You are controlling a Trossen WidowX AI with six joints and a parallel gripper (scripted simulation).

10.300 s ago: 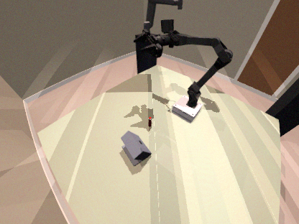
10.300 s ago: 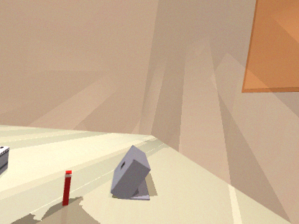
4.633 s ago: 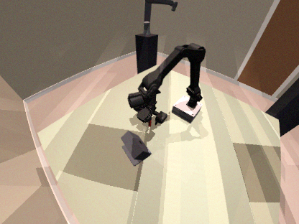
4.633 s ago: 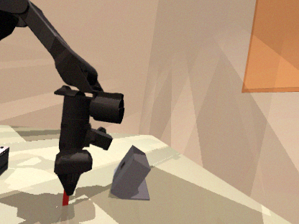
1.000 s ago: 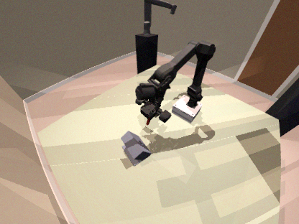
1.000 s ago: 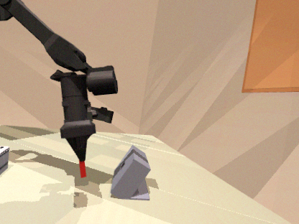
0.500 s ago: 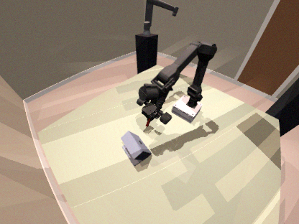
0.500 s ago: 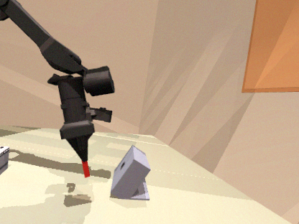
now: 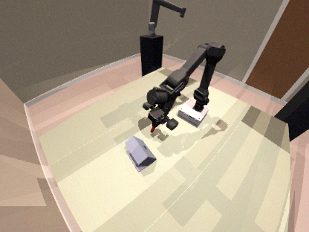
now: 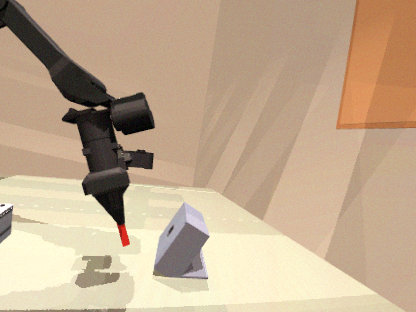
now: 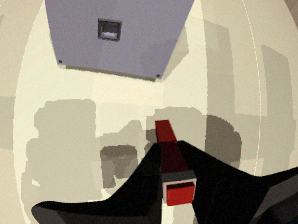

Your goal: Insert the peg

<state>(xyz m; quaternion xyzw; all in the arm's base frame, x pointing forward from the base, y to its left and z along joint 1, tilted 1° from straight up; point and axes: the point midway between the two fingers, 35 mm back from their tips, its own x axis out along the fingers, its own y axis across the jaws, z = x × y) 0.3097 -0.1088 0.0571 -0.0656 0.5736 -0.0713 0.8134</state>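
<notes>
My gripper tip is now 13 cm short of the sloped grey panel, 4 cm above it and 2 cm to the right of it. The rest, counted from my gripper tip: red square peg 1 cm behind, 1 cm above.
</notes>
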